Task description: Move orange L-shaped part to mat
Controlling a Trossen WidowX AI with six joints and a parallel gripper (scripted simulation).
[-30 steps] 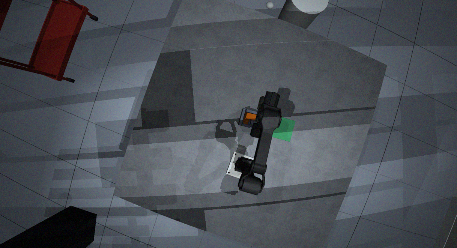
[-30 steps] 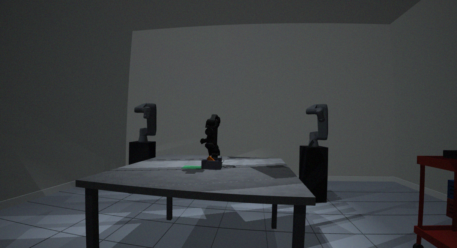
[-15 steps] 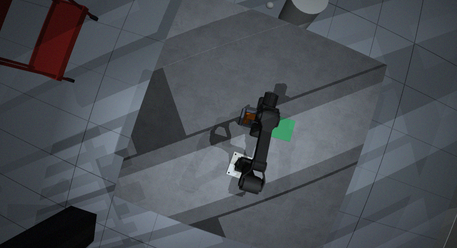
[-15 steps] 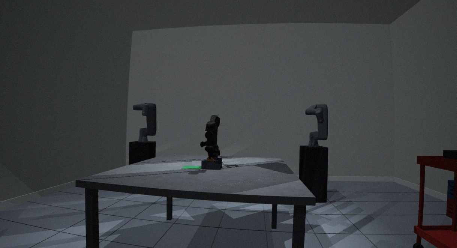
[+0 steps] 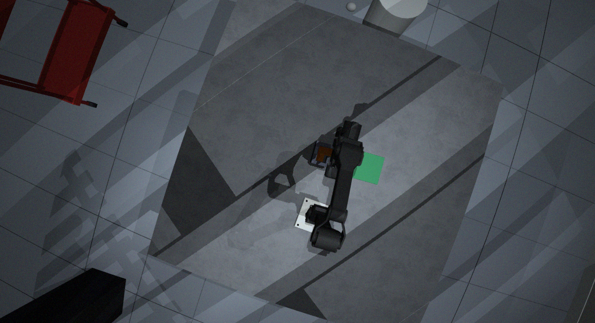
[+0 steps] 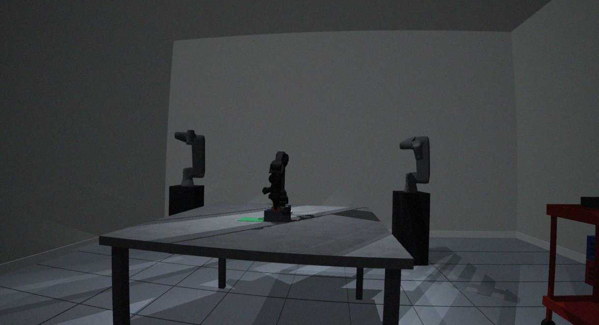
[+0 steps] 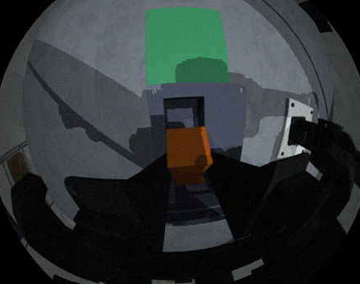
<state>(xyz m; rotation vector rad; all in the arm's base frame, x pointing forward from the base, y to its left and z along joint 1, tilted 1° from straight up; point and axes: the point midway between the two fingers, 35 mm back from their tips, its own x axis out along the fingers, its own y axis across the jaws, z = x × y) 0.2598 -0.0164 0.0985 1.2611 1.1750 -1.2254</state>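
Right now the orange L-shaped part is 1 cm behind my gripper tip, 4 cm to the left of it and 3 cm below it. Round my gripper tip: mat 2 cm behind, 14 cm to the right, 8 cm below.
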